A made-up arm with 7 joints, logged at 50 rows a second.
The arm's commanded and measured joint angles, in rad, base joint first. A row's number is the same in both.
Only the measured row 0 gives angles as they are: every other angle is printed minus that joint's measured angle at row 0.
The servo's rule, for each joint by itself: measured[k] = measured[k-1] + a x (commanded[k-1-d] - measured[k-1]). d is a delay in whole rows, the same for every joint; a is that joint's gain. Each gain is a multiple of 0.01, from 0.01 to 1. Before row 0 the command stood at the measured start. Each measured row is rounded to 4 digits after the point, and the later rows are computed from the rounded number. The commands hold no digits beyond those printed.
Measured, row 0:
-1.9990, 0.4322, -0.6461, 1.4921, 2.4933, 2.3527, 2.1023
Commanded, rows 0 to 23:
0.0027, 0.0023, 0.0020, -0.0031, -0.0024, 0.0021, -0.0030
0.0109, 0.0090, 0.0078, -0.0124, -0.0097, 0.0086, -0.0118
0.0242, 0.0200, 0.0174, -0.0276, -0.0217, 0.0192, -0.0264
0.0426, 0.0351, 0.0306, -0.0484, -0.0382, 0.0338, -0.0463
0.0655, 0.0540, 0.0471, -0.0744, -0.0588, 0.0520, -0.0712
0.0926, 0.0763, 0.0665, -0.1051, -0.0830, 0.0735, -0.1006
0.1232, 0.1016, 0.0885, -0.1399, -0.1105, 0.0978, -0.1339
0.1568, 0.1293, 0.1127, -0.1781, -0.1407, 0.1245, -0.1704
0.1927, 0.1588, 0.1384, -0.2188, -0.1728, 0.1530, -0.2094
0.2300, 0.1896, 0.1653, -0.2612, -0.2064, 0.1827, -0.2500
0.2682, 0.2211, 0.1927, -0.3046, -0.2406, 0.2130, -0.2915
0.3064, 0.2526, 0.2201, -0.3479, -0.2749, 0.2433, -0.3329
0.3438, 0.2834, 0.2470, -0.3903, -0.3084, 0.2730, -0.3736
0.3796, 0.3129, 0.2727, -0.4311, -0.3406, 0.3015, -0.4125
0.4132, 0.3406, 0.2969, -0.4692, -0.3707, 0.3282, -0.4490
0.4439, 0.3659, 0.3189, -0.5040, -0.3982, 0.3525, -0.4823
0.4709, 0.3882, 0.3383, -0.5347, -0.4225, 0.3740, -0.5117
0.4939, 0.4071, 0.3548, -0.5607, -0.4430, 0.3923, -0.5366
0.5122, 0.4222, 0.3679, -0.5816, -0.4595, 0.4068, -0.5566
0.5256, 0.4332, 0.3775, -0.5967, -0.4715, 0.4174, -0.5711
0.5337, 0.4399, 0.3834, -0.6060, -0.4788, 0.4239, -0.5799
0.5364, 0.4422, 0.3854, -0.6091, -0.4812, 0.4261, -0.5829
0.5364, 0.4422, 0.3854, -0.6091, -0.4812, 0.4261, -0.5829
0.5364, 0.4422, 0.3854, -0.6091, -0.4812, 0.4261, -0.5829
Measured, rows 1 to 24:
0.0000, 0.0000, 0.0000, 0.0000, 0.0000, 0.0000, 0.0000
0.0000, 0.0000, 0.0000, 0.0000, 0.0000, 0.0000, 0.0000
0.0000, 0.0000, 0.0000, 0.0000, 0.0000, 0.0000, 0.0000
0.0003, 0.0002, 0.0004, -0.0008, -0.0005, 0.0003, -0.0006
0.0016, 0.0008, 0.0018, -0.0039, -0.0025, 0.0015, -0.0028
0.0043, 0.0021, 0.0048, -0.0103, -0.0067, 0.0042, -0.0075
0.0089, 0.0044, 0.0097, -0.0206, -0.0136, 0.0086, -0.0153
0.0157, 0.0079, 0.0168, -0.0351, -0.0235, 0.0151, -0.0265
0.0249, 0.0127, 0.0262, -0.0540, -0.0366, 0.0239, -0.0413
0.0367, 0.0189, 0.0380, -0.0772, -0.0529, 0.0350, -0.0598
0.0511, 0.0266, 0.0522, -0.1044, -0.0722, 0.0484, -0.0819
0.0681, 0.0359, 0.0686, -0.1353, -0.0943, 0.0641, -0.1074
0.0875, 0.0467, 0.0870, -0.1693, -0.1190, 0.0819, -0.1359
0.1092, 0.0589, 0.1071, -0.2058, -0.1458, 0.1016, -0.1670
0.1329, 0.0725, 0.1286, -0.2442, -0.1742, 0.1229, -0.2002
0.1582, 0.0873, 0.1511, -0.2836, -0.2037, 0.1454, -0.2349
0.1848, 0.1031, 0.1742, -0.3234, -0.2338, 0.1688, -0.2704
0.2122, 0.1197, 0.1975, -0.3628, -0.2639, 0.1927, -0.3061
0.2400, 0.1369, 0.2206, -0.4009, -0.2934, 0.2167, -0.3413
0.2677, 0.1545, 0.2430, -0.4370, -0.3218, 0.2403, -0.3754
0.2948, 0.1722, 0.2642, -0.4704, -0.3485, 0.2631, -0.4076
0.3209, 0.1897, 0.2839, -0.5004, -0.3729, 0.2847, -0.4374
0.3455, 0.2067, 0.3017, -0.5264, -0.3946, 0.3046, -0.4641
0.3681, 0.2230, 0.3172, -0.5479, -0.4131, 0.3225, -0.4873
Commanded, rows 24 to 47:
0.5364, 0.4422, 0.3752, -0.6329, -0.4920, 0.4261, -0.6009
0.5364, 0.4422, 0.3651, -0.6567, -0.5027, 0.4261, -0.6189
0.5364, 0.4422, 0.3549, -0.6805, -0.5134, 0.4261, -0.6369
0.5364, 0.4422, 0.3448, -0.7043, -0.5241, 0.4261, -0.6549
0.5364, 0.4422, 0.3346, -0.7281, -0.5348, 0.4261, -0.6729
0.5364, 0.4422, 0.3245, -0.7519, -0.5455, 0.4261, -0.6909
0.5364, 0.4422, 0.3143, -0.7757, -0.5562, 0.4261, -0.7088
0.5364, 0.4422, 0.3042, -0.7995, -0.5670, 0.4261, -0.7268
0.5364, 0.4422, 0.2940, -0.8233, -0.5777, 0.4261, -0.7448
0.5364, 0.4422, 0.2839, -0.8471, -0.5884, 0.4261, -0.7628
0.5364, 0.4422, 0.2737, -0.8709, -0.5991, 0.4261, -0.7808
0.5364, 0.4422, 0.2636, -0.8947, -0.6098, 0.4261, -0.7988
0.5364, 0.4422, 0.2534, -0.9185, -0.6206, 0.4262, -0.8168
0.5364, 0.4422, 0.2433, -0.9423, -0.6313, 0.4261, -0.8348
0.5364, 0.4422, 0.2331, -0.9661, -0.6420, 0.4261, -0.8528
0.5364, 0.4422, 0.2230, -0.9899, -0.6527, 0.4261, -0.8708
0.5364, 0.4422, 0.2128, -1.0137, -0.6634, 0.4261, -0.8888
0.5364, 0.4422, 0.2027, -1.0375, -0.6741, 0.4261, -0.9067
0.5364, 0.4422, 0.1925, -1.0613, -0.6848, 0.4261, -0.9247
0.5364, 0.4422, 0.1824, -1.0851, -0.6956, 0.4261, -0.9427
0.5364, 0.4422, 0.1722, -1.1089, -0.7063, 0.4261, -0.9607
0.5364, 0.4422, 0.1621, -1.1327, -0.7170, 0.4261, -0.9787
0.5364, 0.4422, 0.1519, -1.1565, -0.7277, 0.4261, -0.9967
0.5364, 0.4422, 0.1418, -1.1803, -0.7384, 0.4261, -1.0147
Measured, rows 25 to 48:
0.3883, 0.2383, 0.3302, -0.5644, -0.4281, 0.3380, -0.5064
0.4061, 0.2526, 0.3407, -0.5765, -0.4398, 0.3512, -0.5217
0.4217, 0.2659, 0.3492, -0.5853, -0.4489, 0.3624, -0.5339
0.4355, 0.2782, 0.3541, -0.5982, -0.4584, 0.3720, -0.5473
0.4476, 0.2897, 0.3562, -0.6140, -0.4681, 0.3801, -0.5616
0.4583, 0.3004, 0.3560, -0.6320, -0.4781, 0.3870, -0.5767
0.4677, 0.3103, 0.3539, -0.6515, -0.4882, 0.3929, -0.5923
0.4759, 0.3195, 0.3502, -0.6722, -0.4985, 0.3979, -0.6084
0.4832, 0.3281, 0.3453, -0.6937, -0.5088, 0.4021, -0.6249
0.4896, 0.3361, 0.3394, -0.7158, -0.5192, 0.4057, -0.6417
0.4952, 0.3435, 0.3327, -0.7384, -0.5297, 0.4088, -0.6587
0.5001, 0.3504, 0.3253, -0.7613, -0.5403, 0.4114, -0.6759
0.5045, 0.3568, 0.3174, -0.7845, -0.5509, 0.4136, -0.6933
0.5083, 0.3628, 0.3091, -0.8078, -0.5615, 0.4155, -0.7108
0.5117, 0.3684, 0.3005, -0.8313, -0.5721, 0.4171, -0.7284
0.5147, 0.3736, 0.2916, -0.8548, -0.5828, 0.4185, -0.7461
0.5173, 0.3784, 0.2824, -0.8784, -0.5935, 0.4196, -0.7638
0.5196, 0.3829, 0.2730, -0.9021, -0.6042, 0.4206, -0.7816
0.5216, 0.3871, 0.2635, -0.9258, -0.6149, 0.4214, -0.7994
0.5234, 0.3910, 0.2539, -0.9495, -0.6256, 0.4221, -0.8173
0.5250, 0.3946, 0.2442, -0.9733, -0.6363, 0.4227, -0.8352
0.5264, 0.3979, 0.2344, -0.9971, -0.6470, 0.4232, -0.8531
0.5276, 0.4010, 0.2245, -1.0209, -0.6577, 0.4236, -0.8710
0.5287, 0.4039, 0.2146, -1.0447, -0.6684, 0.4240, -0.8889

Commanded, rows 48 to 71:
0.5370, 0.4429, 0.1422, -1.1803, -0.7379, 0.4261, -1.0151
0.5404, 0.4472, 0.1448, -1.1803, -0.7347, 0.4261, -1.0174
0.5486, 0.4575, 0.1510, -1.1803, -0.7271, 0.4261, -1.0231
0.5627, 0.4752, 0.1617, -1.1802, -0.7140, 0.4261, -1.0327
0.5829, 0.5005, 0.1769, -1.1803, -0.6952, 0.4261, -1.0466
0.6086, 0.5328, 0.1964, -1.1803, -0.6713, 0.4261, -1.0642
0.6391, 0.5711, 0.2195, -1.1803, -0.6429, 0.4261, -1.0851
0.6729, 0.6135, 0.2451, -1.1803, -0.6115, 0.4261, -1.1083
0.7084, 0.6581, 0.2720, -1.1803, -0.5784, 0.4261, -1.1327
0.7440, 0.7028, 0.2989, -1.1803, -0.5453, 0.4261, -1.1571
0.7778, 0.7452, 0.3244, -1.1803, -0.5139, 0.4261, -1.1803
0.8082, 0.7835, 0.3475, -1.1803, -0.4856, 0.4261, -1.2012
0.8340, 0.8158, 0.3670, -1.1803, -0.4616, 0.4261, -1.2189
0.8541, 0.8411, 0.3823, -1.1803, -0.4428, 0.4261, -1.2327
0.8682, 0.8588, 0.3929, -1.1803, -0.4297, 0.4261, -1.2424
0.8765, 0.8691, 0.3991, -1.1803, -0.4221, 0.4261, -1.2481
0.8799, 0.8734, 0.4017, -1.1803, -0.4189, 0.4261, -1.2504
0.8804, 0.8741, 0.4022, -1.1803, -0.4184, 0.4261, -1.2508
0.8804, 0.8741, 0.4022, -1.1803, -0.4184, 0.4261, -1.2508
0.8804, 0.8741, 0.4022, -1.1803, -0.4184, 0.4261, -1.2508
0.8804, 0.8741, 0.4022, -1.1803, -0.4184, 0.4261, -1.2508
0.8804, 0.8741, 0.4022, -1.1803, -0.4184, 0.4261, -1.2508
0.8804, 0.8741, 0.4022, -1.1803, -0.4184, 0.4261, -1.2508
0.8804, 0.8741, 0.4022, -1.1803, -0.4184, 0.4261, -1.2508
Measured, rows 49 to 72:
0.5296, 0.4066, 0.2046, -1.0685, -0.6791, 0.4243, -0.9069
0.5304, 0.4091, 0.1946, -1.0923, -0.6898, 0.4246, -0.9249
0.5311, 0.4114, 0.1846, -1.1161, -0.7005, 0.4248, -0.9429
0.5318, 0.4136, 0.1765, -1.1334, -0.7087, 0.4250, -0.9573
0.5328, 0.4160, 0.1705, -1.1461, -0.7144, 0.4252, -0.9693
0.5347, 0.4189, 0.1668, -1.1553, -0.7172, 0.4253, -0.9801
0.5381, 0.4228, 0.1658, -1.1620, -0.7165, 0.4254, -0.9906
0.5435, 0.4282, 0.1679, -1.1669, -0.7118, 0.4255, -1.0018
0.5513, 0.4355, 0.1733, -1.1705, -0.7029, 0.4256, -1.0143
0.5618, 0.4450, 0.1821, -1.1731, -0.6897, 0.4257, -1.0285
0.5751, 0.4568, 0.1941, -1.1750, -0.6725, 0.4258, -1.0445
0.5911, 0.4709, 0.2089, -1.1764, -0.6518, 0.4258, -1.0621
0.6094, 0.4871, 0.2260, -1.1775, -0.6284, 0.4258, -1.0811
0.6296, 0.5052, 0.2447, -1.1783, -0.6032, 0.4258, -1.1009
0.6510, 0.5247, 0.2642, -1.1788, -0.5773, 0.4258, -1.1210
0.6730, 0.5451, 0.2837, -1.1792, -0.5518, 0.4258, -1.1406
0.6947, 0.5658, 0.3024, -1.1795, -0.5278, 0.4258, -1.1590
0.7155, 0.5863, 0.3196, -1.1797, -0.5062, 0.4258, -1.1757
0.7348, 0.6061, 0.3347, -1.1799, -0.4877, 0.4258, -1.1902
0.7522, 0.6248, 0.3474, -1.1800, -0.4726, 0.4258, -1.2022
0.7676, 0.6423, 0.3578, -1.1801, -0.4607, 0.4258, -1.2119
0.7811, 0.6585, 0.3662, -1.1802, -0.4514, 0.4258, -1.2197
0.7930, 0.6736, 0.3730, -1.1802, -0.4441, 0.4258, -1.2259
0.8035, 0.6876, 0.3785, -1.1802, -0.4384, 0.4258, -1.2309

